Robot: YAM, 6 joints.
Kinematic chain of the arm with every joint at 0, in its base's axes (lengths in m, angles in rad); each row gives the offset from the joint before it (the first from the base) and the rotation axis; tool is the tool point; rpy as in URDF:
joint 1: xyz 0 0 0.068 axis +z
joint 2: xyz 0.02 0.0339 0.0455 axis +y
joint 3: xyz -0.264 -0.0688 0 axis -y
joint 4: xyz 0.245 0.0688 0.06 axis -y
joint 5: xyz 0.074 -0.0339 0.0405 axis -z
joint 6: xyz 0.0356 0 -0.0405 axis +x
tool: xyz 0 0 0 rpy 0 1.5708 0
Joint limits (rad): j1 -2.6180..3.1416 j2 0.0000..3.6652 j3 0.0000..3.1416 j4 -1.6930..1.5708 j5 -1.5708..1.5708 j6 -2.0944..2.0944
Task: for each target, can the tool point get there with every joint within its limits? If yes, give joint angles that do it. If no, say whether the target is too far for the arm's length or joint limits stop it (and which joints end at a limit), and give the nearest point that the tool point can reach.
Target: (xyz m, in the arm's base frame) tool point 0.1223 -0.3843 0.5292
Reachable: yes | joints 1.9448 0.4733 2.3536 0.2965 -0.8431 1.3636
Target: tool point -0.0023 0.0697 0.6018
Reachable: yes | joints 1.8924 0.9904 1.4577 1.1043 0.5912 -1.0088
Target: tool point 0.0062 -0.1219 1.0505
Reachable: no: too far | nearest point 0.0045 -0.0877 0.7357 | short by 0.317 m
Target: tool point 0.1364 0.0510 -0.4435
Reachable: no: joint limits stop it (at a limit: joint 2) | nearest point 0.1530 0.0572 -0.3702 | short by 0.075 m
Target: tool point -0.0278 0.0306 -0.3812
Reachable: no: joint limits stop it (at a limit: joint 2) | nearest point -0.0465 0.0511 -0.3327 | short by 0.056 m
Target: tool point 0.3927 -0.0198 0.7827
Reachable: no: too far | nearest point 0.3244 -0.0164 0.6601 | short by 0.140 m
